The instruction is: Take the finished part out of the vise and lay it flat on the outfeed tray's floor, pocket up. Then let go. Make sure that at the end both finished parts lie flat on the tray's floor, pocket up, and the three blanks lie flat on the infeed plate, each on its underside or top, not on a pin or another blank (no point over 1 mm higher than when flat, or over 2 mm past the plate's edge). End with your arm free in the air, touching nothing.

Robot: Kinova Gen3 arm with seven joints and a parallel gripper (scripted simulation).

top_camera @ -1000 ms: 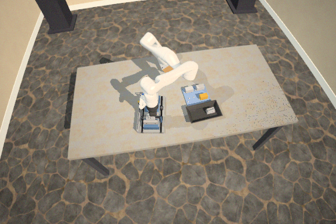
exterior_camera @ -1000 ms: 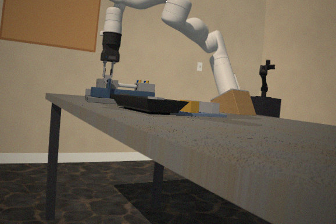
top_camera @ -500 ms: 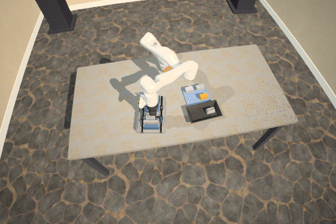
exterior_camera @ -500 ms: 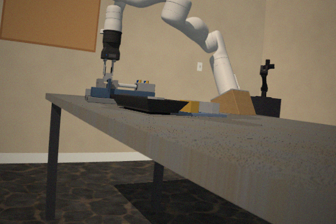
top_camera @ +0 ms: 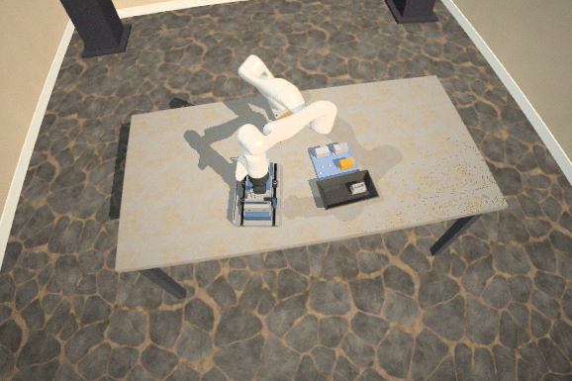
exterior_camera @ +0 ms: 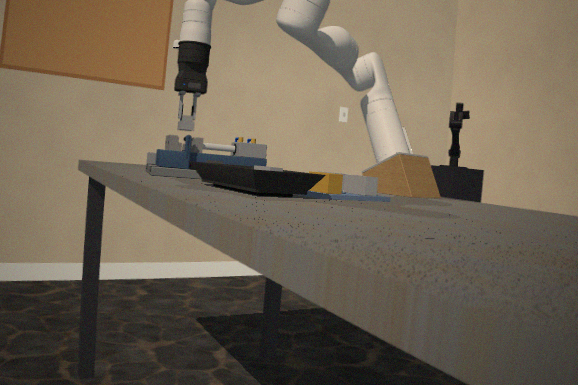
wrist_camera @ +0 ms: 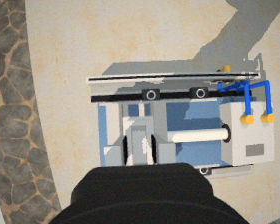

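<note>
My gripper is now 7 cm past the vise, 1 cm to the right of it and 12 cm above it. The rest, counted from my hand: yellow block (16 cm behind, 41 cm to the left, 13 cm below); blue fixture plate (19 cm behind, 36 cm to the left, 15 cm below).
</note>
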